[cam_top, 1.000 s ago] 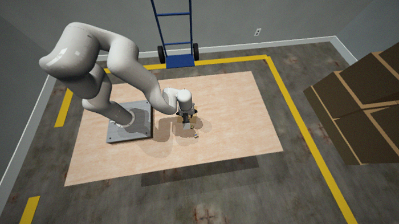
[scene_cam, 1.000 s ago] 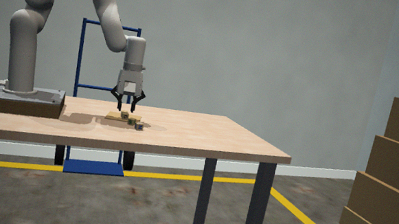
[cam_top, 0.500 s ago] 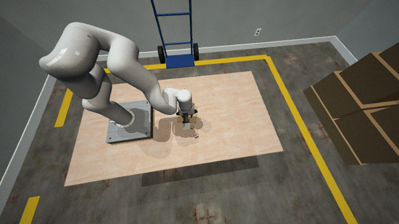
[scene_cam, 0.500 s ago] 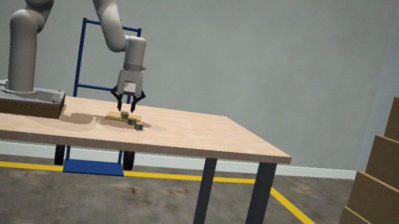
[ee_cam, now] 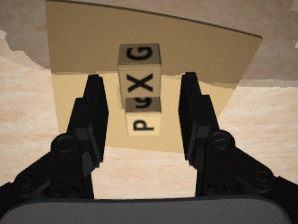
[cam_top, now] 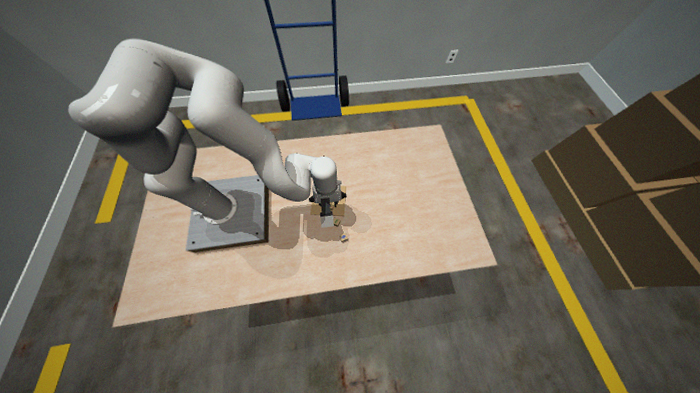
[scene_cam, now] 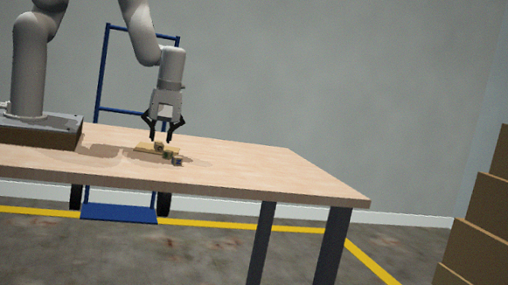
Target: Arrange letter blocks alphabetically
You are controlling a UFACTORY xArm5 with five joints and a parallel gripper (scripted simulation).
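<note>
Now: hand 4 cm above the block. The rest, counted from my hand: tan mat 4 cm to the left, 5 cm below.
</note>
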